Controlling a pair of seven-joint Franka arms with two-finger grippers.
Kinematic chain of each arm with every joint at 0, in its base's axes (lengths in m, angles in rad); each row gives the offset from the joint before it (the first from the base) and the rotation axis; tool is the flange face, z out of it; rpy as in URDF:
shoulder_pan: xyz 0 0 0.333 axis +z
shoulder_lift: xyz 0 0 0 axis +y
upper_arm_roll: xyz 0 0 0.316 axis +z
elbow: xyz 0.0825 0 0 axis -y
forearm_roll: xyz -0.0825 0 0.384 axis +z
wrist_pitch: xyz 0 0 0 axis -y
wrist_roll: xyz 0.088 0 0 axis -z
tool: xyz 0 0 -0.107 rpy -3.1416 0 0
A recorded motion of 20 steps. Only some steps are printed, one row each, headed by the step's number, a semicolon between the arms.
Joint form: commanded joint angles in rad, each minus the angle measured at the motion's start. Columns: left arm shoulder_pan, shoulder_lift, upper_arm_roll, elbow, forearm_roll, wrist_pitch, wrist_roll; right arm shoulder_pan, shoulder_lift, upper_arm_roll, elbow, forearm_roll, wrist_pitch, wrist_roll.
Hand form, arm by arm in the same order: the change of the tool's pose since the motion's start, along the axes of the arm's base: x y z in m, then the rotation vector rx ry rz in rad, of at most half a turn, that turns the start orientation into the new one. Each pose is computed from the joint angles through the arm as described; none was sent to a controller.
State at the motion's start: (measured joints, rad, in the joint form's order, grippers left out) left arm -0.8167 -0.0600 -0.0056 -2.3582 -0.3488 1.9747 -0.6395; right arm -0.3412 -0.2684 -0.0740 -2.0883 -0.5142 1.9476 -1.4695
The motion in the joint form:
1: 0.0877 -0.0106 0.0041 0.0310 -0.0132 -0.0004 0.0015; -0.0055 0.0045 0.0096 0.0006 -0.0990 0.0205 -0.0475
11: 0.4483 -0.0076 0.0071 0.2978 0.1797 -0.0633 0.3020; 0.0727 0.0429 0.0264 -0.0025 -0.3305 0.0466 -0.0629
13: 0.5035 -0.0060 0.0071 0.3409 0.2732 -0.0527 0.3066; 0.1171 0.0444 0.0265 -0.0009 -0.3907 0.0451 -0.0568
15: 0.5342 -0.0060 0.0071 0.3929 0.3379 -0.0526 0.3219; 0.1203 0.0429 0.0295 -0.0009 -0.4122 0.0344 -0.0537
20: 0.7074 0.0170 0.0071 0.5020 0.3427 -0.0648 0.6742; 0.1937 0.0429 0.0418 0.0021 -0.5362 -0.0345 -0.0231
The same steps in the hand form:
1: 0.0375 0.0214 0.0175 -0.0369 -0.0222 0.0989; 0.0029 -0.0032 0.0033 -0.0920 0.0494 0.0796
11: 0.1902 0.1504 0.1259 -0.1040 -0.3043 0.0505; 0.0331 0.0280 -0.0061 -0.2946 0.1573 0.2649
13: 0.2112 0.1811 0.1453 -0.0403 -0.3846 0.0519; 0.0422 0.0463 -0.0034 -0.3526 0.1694 0.3190
15: 0.2255 0.1987 0.1699 -0.0013 -0.4535 0.0354; 0.0420 0.0478 -0.0022 -0.3726 0.1811 0.3212
20: 0.2610 0.2891 0.2091 -0.0334 -0.5312 -0.1445; 0.0505 0.0790 0.0030 -0.4959 0.2326 0.3653

